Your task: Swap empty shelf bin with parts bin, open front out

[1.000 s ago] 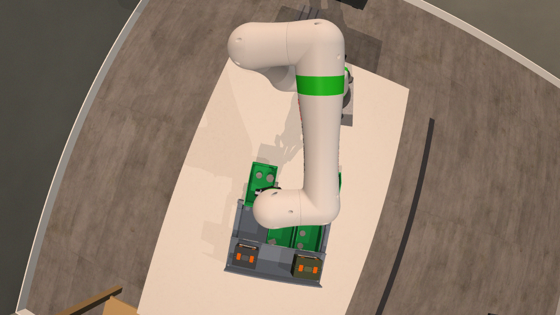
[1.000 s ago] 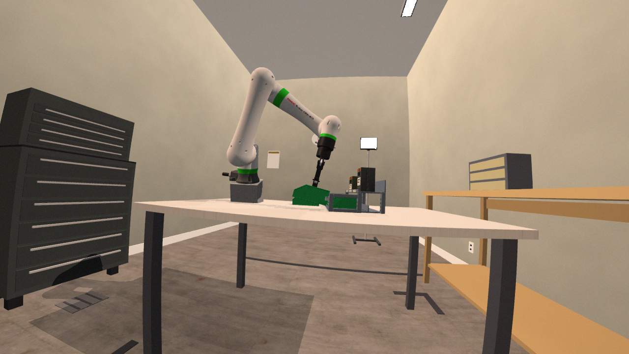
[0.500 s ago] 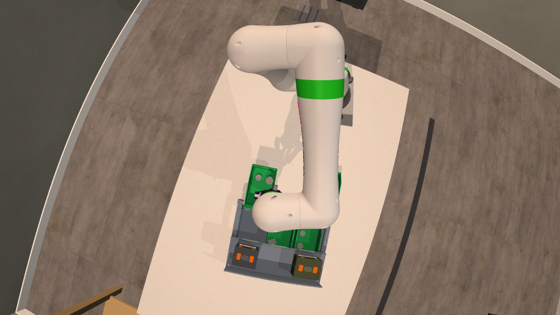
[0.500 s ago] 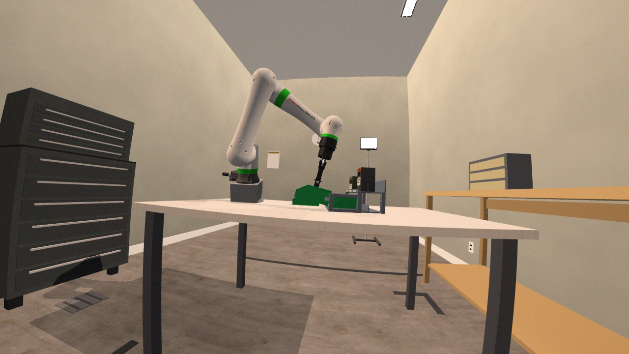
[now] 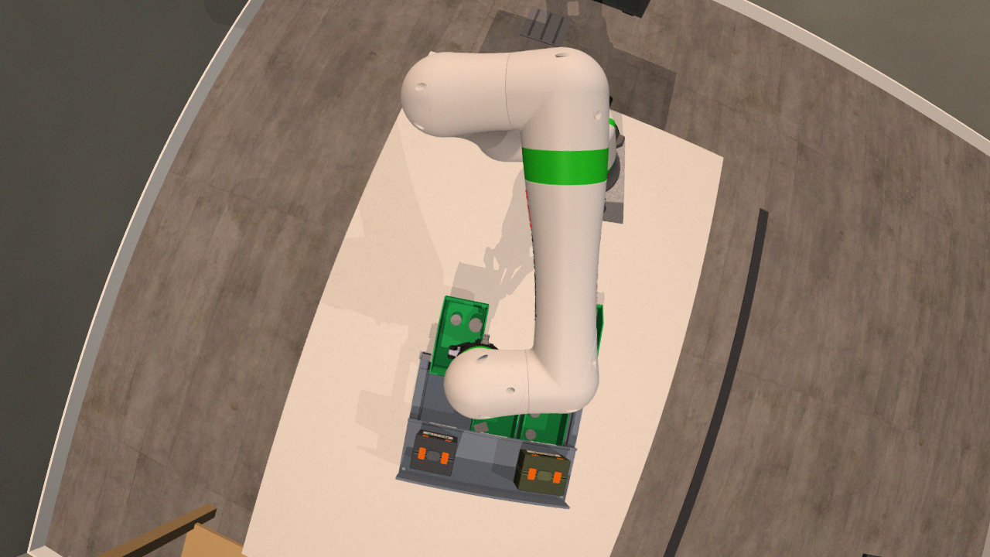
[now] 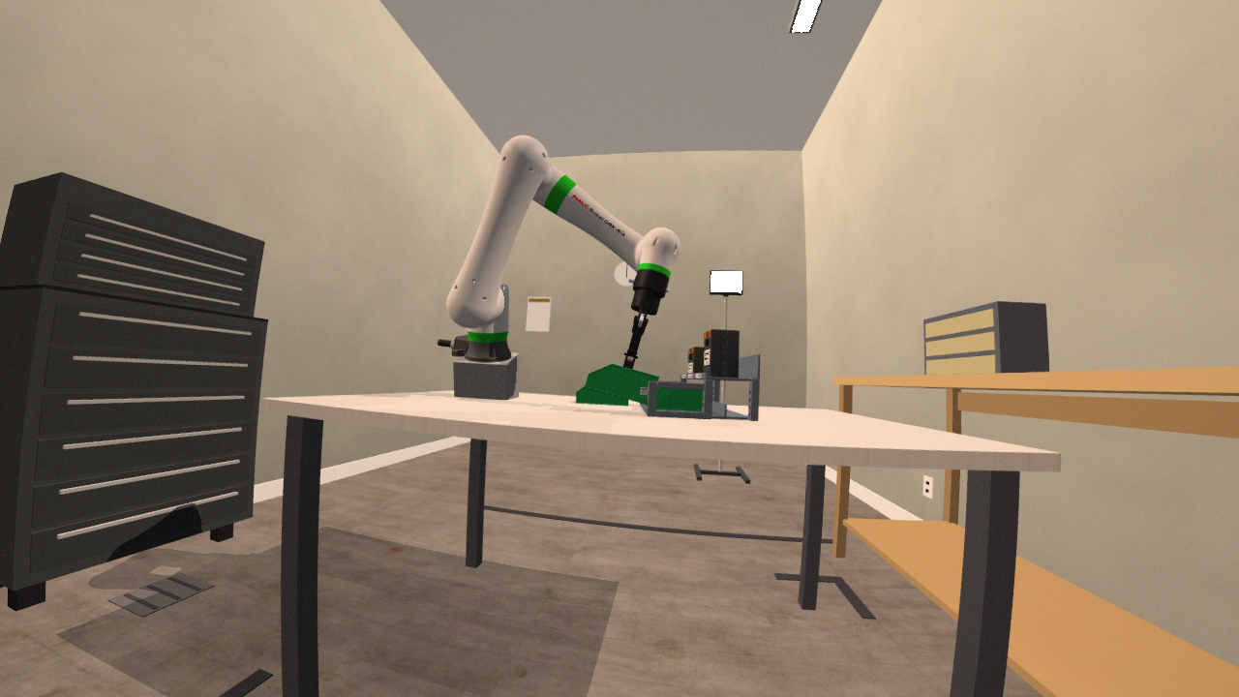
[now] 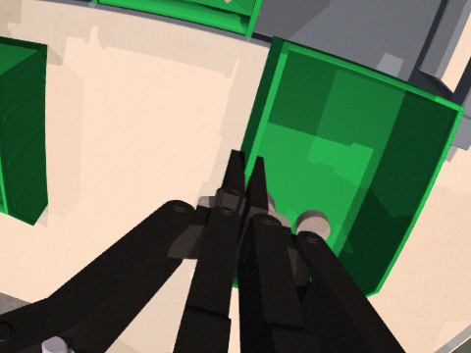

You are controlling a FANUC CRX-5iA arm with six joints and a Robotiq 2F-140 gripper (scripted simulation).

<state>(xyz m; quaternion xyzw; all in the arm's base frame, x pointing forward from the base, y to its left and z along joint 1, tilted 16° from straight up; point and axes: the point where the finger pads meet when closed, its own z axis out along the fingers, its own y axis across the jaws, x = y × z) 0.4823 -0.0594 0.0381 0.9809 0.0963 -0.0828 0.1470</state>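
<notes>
Right now my hand is 90 mm above the grey cube, 80 mm short of it and 60 mm to the right of it. Also, from my hand: grey shelf 160 mm ahead, 100 mm to the left, 50 mm below.
</notes>
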